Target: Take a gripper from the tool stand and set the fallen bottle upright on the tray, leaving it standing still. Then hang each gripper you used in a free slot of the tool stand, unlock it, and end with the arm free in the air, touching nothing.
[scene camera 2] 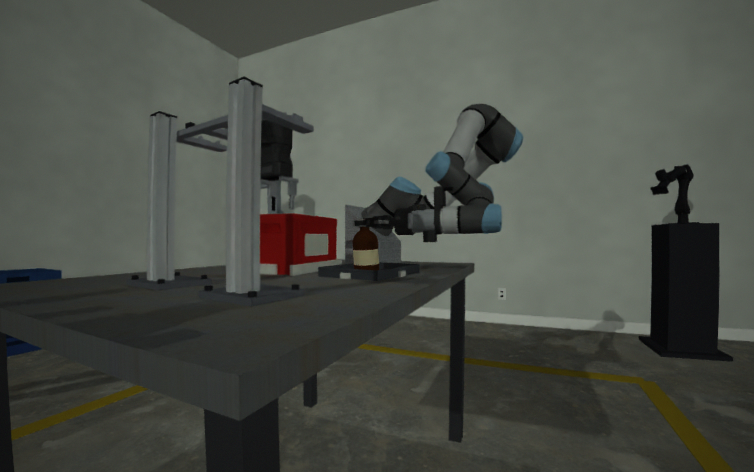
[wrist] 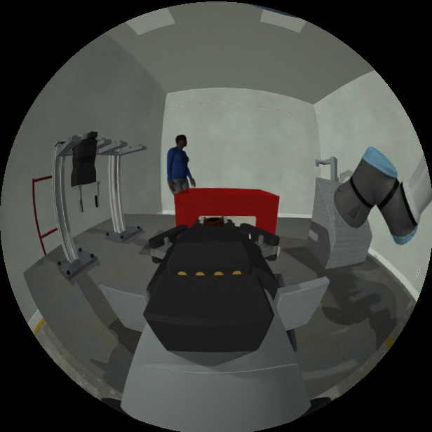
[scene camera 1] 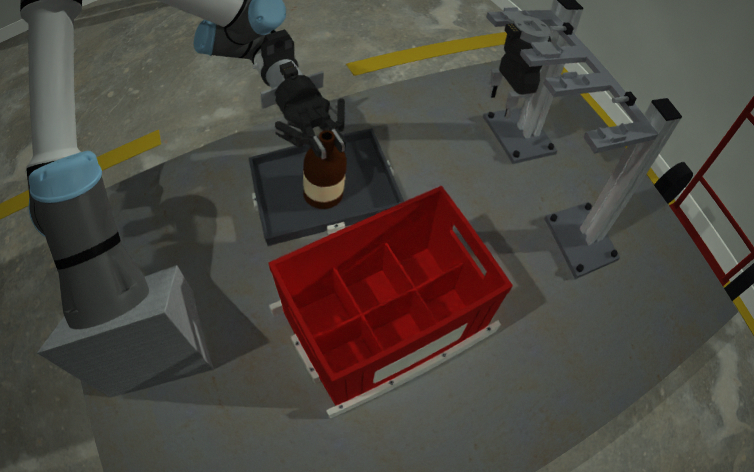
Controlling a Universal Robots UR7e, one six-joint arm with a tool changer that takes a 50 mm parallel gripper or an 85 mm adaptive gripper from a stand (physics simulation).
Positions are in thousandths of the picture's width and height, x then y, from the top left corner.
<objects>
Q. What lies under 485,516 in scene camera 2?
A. A brown bottle.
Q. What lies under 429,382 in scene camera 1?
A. A brown bottle.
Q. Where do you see a black gripper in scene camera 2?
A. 367,300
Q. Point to a black gripper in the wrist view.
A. At 193,365
</objects>
